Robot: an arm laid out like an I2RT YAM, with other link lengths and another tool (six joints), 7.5 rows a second.
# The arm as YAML. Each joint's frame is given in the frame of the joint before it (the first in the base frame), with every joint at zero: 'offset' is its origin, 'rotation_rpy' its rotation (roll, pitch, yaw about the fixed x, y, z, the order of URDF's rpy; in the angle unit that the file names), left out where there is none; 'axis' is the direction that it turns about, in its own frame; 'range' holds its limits. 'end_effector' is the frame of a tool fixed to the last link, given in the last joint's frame.
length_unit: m
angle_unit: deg
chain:
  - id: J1
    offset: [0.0, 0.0, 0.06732]
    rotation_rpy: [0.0, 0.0, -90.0]
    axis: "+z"
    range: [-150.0, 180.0]
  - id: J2
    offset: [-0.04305, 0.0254, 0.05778]
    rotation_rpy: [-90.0, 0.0, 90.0]
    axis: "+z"
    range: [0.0, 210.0]
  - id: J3
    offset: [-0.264, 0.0, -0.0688]
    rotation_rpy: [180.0, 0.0, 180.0]
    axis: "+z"
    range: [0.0, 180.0]
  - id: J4
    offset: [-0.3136, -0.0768, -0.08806]
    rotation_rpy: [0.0, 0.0, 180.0]
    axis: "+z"
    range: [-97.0, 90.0]
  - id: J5
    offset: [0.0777, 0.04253, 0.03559]
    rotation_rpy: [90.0, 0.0, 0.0]
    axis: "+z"
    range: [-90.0, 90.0]
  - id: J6
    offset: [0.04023, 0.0, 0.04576]
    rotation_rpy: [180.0, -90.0, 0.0]
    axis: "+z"
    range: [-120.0, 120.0]
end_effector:
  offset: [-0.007, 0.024, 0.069]
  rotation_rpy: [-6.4, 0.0, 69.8]
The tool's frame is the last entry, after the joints.
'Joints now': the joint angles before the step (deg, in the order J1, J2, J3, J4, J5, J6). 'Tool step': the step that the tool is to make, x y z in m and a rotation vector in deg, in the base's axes. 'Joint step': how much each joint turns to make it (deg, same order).
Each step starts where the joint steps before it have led.
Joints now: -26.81 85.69 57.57 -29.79 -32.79 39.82
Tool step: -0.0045 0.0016 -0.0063 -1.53 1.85 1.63
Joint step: 0.01 0.35 0.16 -2.36 1.06 -2.98
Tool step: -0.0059 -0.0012 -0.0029 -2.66 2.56 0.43
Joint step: -0.01 -0.25 0.46 -3.00 2.90 -2.39
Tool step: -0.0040 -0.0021 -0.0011 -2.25 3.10 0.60
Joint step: 0.00 0.52 1.58 -3.86 2.81 -2.28
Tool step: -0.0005 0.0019 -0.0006 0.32 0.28 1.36
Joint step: 0.00 0.43 0.42 -0.97 -0.70 -1.32
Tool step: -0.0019 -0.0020 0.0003 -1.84 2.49 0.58
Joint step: 0.09 0.71 1.69 -3.09 2.37 -1.67
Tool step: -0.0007 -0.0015 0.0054 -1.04 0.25 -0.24
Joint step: 0.00 -0.44 0.70 -0.96 1.06 -0.17
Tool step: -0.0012 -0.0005 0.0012 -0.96 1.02 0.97
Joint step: 0.01 0.34 0.95 -1.66 0.88 -1.49
